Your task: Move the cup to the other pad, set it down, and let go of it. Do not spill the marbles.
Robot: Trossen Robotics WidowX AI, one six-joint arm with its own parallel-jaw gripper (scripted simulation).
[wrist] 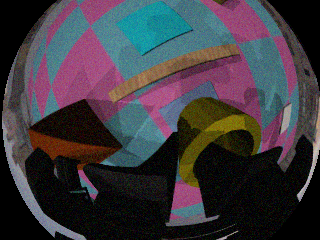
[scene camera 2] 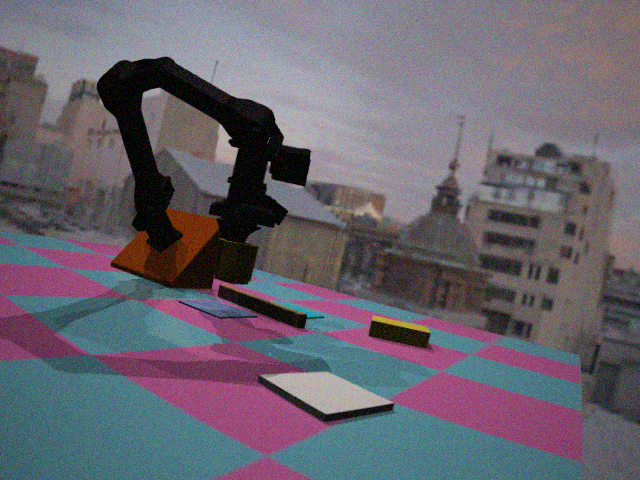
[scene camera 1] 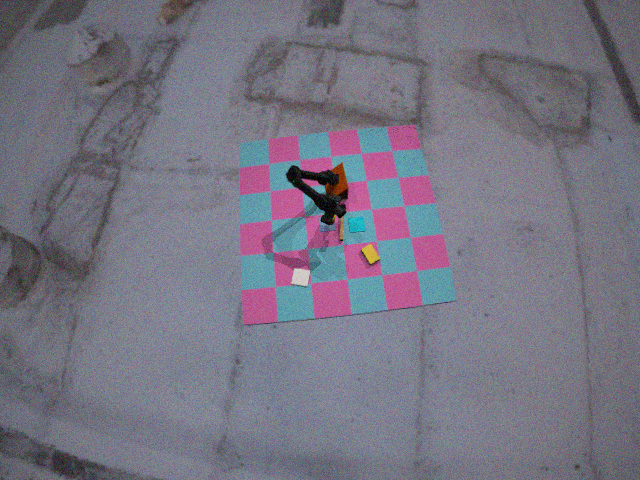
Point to a cup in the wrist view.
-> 206, 119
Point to a white flat tile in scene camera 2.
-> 327, 397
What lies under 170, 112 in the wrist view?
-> A pale blue pad.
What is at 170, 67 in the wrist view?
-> A tan bar.
